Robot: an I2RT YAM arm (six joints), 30 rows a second.
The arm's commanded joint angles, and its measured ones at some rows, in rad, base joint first. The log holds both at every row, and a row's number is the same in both.
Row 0, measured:
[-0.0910, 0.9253, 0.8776, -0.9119, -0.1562, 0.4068]
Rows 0 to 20, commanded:
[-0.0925, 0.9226, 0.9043, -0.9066, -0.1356, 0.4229]
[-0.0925, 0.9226, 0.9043, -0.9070, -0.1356, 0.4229]
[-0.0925, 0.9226, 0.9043, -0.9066, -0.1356, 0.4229]
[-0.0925, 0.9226, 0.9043, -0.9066, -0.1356, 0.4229]
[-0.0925, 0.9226, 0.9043, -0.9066, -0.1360, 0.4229]
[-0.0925, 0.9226, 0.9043, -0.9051, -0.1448, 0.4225]
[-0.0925, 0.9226, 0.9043, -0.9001, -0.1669, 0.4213]
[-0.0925, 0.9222, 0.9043, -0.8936, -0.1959, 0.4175]
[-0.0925, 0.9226, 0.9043, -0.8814, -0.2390, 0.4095]
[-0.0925, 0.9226, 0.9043, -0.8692, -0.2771, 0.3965]
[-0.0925, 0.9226, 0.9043, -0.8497, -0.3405, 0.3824]
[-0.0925, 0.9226, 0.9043, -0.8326, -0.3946, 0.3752]
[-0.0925, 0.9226, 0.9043, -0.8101, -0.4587, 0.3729]
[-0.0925, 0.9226, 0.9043, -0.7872, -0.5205, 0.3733]
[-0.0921, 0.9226, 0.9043, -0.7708, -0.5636, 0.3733]
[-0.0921, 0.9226, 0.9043, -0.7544, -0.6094, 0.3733]
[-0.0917, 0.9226, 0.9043, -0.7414, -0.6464, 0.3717]
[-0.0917, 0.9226, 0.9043, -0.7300, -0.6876, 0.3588]
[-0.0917, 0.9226, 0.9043, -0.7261, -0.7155, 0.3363]
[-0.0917, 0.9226, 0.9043, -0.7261, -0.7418, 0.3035]
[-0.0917, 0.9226, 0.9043, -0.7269, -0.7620, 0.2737]
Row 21, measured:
[-0.0910, 0.9253, 0.8772, -0.7330, -0.6109, 0.3515]
